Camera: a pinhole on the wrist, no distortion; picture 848 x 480 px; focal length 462.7 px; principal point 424.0 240.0 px. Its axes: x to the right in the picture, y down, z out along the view. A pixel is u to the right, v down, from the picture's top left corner.
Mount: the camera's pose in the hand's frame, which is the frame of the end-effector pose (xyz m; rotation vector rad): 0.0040 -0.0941 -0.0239 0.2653 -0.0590 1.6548
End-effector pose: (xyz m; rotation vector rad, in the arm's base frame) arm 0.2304 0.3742 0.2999 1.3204 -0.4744 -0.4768
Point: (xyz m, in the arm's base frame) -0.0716 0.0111 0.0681
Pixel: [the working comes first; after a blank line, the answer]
In the camera's frame: -0.1160 0.1269 0.4674

309.2 365.7
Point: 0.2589 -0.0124 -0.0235
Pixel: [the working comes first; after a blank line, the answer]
In the camera's frame: -0.2494 -0.1612 0.3357

80.2 17.8
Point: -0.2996 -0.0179 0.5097
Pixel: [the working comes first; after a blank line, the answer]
In the camera's frame: 0.3482 0.2528 0.5959

694.4 436.3
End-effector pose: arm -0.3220 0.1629 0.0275 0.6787 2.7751 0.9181
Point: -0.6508 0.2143 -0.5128
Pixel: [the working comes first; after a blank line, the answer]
In the camera's frame: -0.2471 -0.2235 0.4897

190.5 28.9
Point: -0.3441 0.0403 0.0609
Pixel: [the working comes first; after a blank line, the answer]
In the camera's frame: 0.0058 0.0292 -0.0810

behind the camera
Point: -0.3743 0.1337 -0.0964
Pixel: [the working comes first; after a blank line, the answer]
In the camera's frame: -0.0021 -0.0145 0.0990

414.2 172.5
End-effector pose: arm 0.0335 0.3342 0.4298 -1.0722 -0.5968 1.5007
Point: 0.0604 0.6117 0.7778
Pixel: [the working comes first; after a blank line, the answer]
In the camera's frame: -0.2370 -0.1035 0.2820

35.0 70.1
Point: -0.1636 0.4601 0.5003
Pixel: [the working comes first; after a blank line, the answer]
In the camera's frame: 0.1457 -0.0639 0.2357

709.9 114.5
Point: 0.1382 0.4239 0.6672
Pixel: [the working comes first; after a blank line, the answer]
In the camera's frame: -0.1623 0.0082 0.0936

outside the picture
